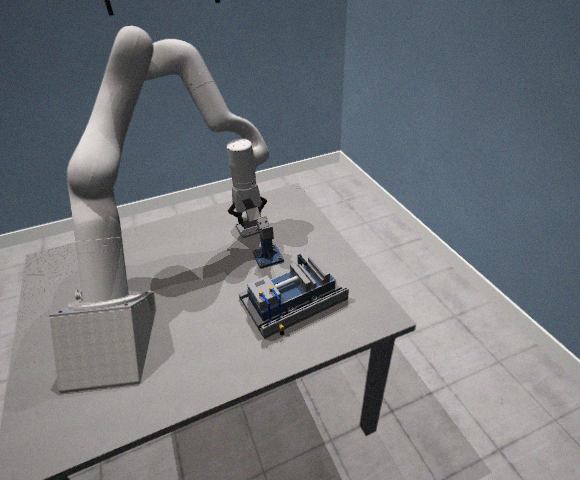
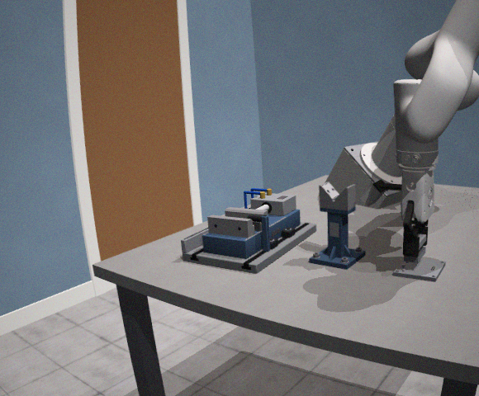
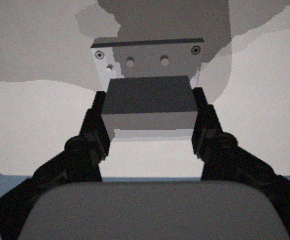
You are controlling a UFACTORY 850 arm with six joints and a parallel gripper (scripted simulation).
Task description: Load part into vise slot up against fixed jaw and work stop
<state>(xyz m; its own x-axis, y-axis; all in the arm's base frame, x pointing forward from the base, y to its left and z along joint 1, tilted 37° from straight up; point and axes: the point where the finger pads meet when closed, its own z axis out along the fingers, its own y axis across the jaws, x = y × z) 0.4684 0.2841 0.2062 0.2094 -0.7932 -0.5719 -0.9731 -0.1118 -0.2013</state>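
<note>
My gripper is now 1 cm to the right of the infeed plate and 5 cm above it. Round my hand: part: 1 cm to the left, 1 cm below; then moving jaw: 11 cm ahead, 37 cm to the right, 2 cm above; then work stop: 13 cm ahead, 32 cm to the right, 3 cm above.
</note>
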